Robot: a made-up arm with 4 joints.
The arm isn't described. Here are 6 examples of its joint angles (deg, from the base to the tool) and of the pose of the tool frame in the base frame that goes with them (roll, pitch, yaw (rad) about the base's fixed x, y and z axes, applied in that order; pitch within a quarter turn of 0, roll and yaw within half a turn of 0; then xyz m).
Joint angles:
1: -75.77 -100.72 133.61 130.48
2: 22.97 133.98 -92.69 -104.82
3: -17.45 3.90 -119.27 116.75
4: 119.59 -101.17 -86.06 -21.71
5: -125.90 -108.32 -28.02 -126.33
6: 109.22 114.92 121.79 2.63
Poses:
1: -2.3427 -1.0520 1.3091 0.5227 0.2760 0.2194
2: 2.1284 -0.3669 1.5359 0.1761 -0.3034 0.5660
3: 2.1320 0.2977 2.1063 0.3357 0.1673 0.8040
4: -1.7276 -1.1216 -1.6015 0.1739 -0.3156 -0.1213
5: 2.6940 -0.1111 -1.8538 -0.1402 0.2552 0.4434
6: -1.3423 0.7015 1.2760 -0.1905 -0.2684 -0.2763
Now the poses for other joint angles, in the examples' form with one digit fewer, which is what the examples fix.
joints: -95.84 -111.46 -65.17 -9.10
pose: -1.656 1.041 -1.880 0.286 0.359 0.150
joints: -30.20 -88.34 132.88 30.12
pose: -0.959 -1.275 -1.638 0.457 -0.340 0.317
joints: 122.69 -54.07 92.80 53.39
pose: -3.105 1.039 1.627 0.599 -0.117 -0.105
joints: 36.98 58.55 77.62 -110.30
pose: -0.837 0.457 -1.446 0.279 -0.159 0.058
